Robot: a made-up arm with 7 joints.
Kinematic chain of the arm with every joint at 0, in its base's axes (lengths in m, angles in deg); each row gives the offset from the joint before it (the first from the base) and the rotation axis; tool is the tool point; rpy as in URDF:
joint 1: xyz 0 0 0.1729 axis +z
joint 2: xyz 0 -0.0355 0.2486 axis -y
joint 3: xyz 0 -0.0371 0.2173 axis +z
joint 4: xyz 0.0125 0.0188 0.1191 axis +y
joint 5: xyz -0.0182 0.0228 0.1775 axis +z
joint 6: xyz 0 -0.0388 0.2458 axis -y
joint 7: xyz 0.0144 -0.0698 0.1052 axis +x
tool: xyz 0 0 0 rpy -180 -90 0
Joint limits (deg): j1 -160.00..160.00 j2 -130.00..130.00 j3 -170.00..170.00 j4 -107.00..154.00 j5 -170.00..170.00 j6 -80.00..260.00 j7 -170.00..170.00
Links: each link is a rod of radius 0.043 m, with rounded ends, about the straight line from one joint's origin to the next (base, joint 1, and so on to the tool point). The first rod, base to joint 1, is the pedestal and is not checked.
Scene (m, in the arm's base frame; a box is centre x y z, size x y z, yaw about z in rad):
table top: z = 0
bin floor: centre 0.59 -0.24 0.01 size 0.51 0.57 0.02 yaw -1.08
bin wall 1: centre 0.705 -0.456 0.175 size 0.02 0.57 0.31 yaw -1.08
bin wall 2: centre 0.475 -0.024 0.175 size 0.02 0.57 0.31 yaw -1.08
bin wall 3: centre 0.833 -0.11 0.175 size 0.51 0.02 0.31 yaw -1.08
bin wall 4: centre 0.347 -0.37 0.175 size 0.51 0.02 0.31 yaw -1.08
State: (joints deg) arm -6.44 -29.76 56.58 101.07 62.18 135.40 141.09
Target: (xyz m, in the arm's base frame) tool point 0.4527 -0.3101 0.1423
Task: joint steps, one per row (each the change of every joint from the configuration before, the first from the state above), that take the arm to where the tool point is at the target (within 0.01 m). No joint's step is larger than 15 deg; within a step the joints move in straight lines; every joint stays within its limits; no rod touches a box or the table.
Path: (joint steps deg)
1: -6.91 -8.22 -5.51 -14.40 -13.87 4.08 -3.15
2: -6.92 -8.23 -5.51 -14.40 -13.88 4.08 -3.15
3: -4.07 -9.93 -7.51 -0.10 4.89 -11.25 2.10
4: -4.07 -9.92 -7.52 -0.10 4.89 -11.24 2.10
5: -4.08 -9.93 -7.51 -0.11 4.89 -11.25 2.10

